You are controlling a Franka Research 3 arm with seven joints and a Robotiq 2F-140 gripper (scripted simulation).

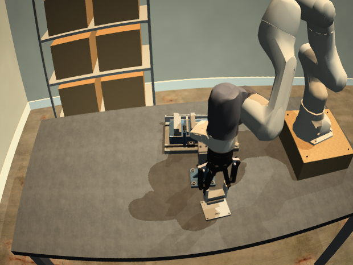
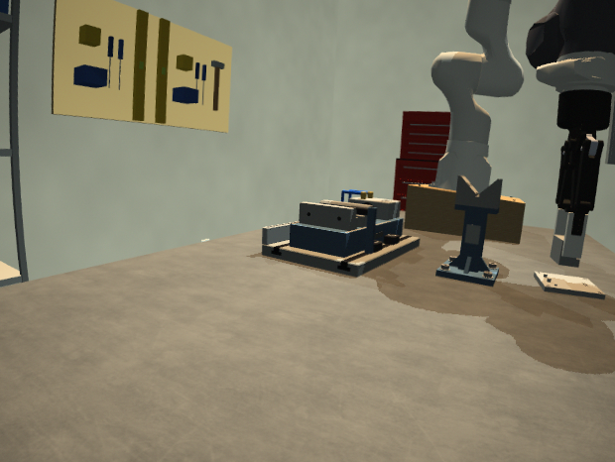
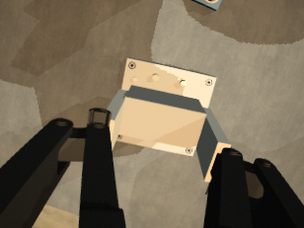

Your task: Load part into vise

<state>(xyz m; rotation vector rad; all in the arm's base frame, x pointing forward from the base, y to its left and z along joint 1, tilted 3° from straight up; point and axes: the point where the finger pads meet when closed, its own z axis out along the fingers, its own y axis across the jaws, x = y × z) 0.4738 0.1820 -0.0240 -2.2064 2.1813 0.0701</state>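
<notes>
My gripper is now 80 mm above the infeed plate and 10 mm to the right of it. Round my hand: work stop rod: 340 mm to the right, 30 mm ahead; cylinder rod: 370 mm to the right, 60 mm behind, 10 mm below; part: 30 mm below, 10 mm to the left.
</notes>
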